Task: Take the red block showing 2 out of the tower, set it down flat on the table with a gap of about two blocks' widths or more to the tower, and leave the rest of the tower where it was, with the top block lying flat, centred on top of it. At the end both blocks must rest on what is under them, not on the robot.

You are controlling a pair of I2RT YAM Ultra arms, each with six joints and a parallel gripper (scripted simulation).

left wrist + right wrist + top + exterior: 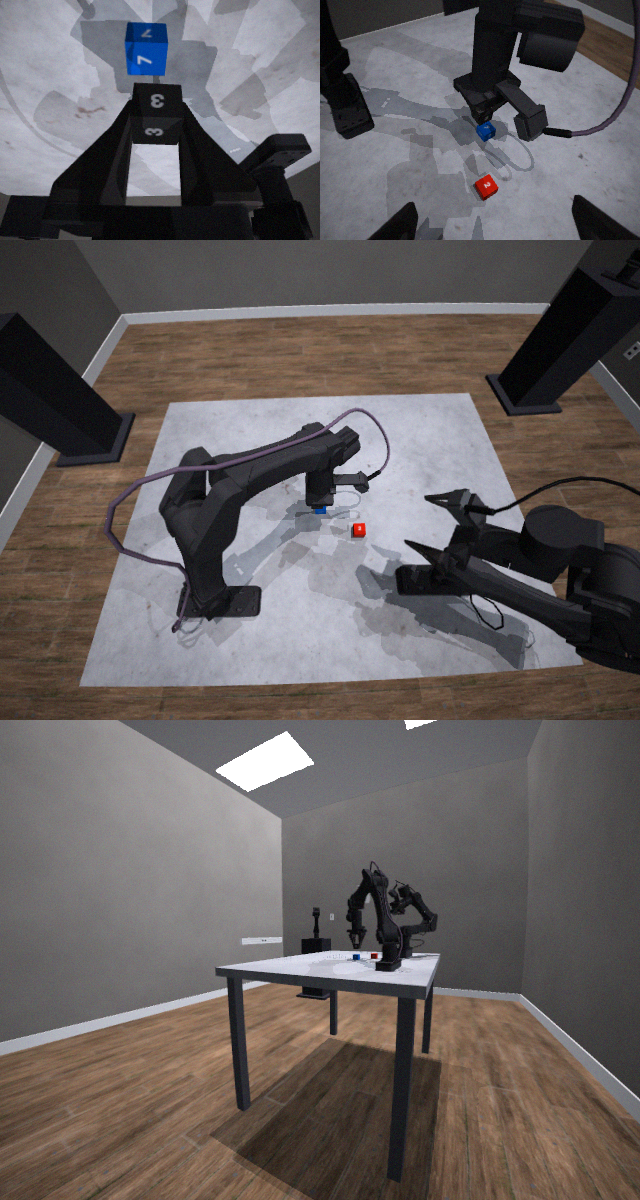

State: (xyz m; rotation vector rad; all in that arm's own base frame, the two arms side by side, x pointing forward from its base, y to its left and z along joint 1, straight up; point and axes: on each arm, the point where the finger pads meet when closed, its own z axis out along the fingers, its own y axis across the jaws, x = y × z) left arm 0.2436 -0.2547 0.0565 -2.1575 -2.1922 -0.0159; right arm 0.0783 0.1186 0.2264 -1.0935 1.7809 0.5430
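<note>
My left hand is 10 mm short of the blue block showing 7, 10 mm to the left of it and 60 mm above it. From my left hand the other things lie so: black block showing 3: right at my left hand; then red block showing 2: 70 mm behind, 110 mm to the right, 60 mm below.
</note>
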